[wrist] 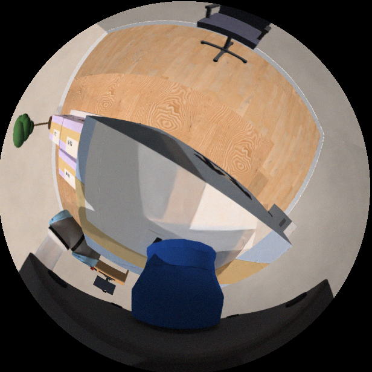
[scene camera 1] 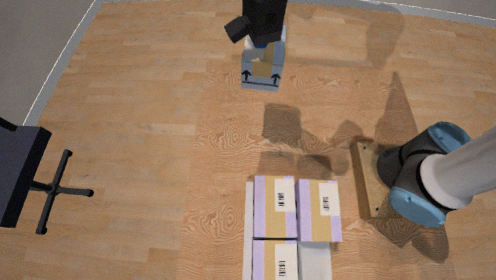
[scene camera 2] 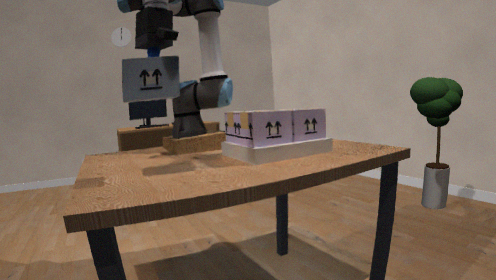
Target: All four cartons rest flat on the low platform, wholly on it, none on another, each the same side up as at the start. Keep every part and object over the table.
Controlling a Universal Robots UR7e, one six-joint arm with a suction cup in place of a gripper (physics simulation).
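Frame: origin at the arm's base, x ahead, y left, z up, level; millimetres.
Where they show: hand, tool point: (scene camera 1: pixel 259 48) (scene camera 2: pixel 154 64); arm's base, link origin: (scene camera 1: pixel 398 170) (scene camera 2: pixel 189 135).
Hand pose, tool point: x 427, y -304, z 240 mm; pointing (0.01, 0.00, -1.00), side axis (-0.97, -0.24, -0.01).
Observation:
Things, the pixels of their top centre, and the offset from my tool point.
- blue-grey carton, top centre: (scene camera 2: pixel 148 60) (scene camera 1: pixel 264 40) 14 mm back, 10 mm right, 13 mm up
- low white platform, top centre: (scene camera 1: pixel 287 239) (scene camera 2: pixel 276 140) 31 mm back, 448 mm left, 252 mm down
My suction cup (scene camera 1: pixel 260 46) (scene camera 2: pixel 153 52) (wrist: pixel 177 285) is on the top of a blue-grey carton (scene camera 1: pixel 261 83) (scene camera 2: pixel 132 82) (wrist: pixel 115 165), which hangs high above the table near one end, away from the platform. Its side arrows point up. Three lilac cartons stand arrows up on the low white platform (scene camera 1: pixel 248 220) (scene camera 2: pixel 290 151): one upper left (scene camera 1: pixel 265 207) (scene camera 2: pixel 260 122) (wrist: pixel 71 134), one below it (scene camera 1: pixel 263 260) (scene camera 2: pixel 300 120) (wrist: pixel 55 125), and one upper right (scene camera 1: pixel 320 230) (wrist: pixel 65 162). Whether the upper right one overhangs the platform edge is unclear.
The platform's lower right quarter shows bare beside the lower left lilac carton. The robot's base stands on a wooden block (scene camera 1: pixel 365 185) (scene camera 2: pixel 200 144) to the right of the platform in scene camera 1. A chair (scene camera 1: pixel 22 170) (wrist: pixel 235 27) stands on the floor beyond the table.

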